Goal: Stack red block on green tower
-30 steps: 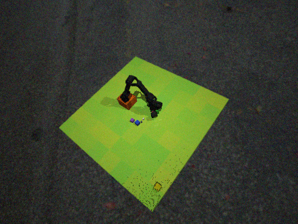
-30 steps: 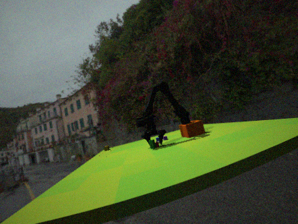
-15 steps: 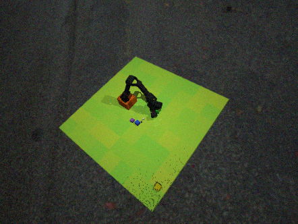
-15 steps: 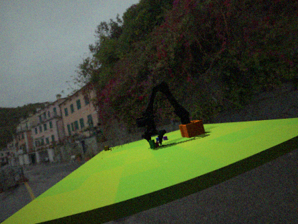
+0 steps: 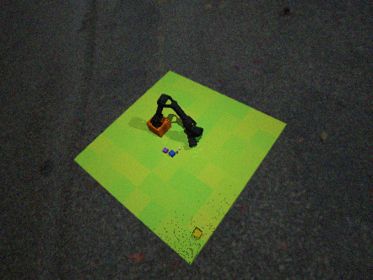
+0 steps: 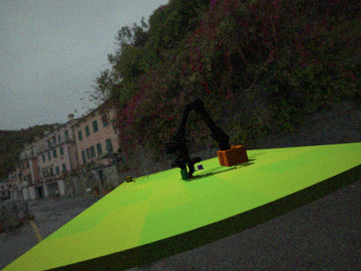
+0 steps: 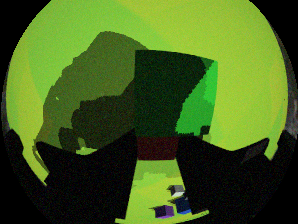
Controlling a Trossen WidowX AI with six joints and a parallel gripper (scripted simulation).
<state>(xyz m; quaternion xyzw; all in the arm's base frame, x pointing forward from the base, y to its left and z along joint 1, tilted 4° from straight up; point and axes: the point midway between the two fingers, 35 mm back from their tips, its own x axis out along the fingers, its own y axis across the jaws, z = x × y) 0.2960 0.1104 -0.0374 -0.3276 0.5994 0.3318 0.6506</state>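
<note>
My gripper tip is 120 mm to the left of the white block and 30 mm past it. Round my gripper tip: purple block 210 mm to the right, 100 mm behind, 10 mm above; blue block 190 mm to the right, 40 mm behind, 10 mm above; red block 10 mm above.
</note>
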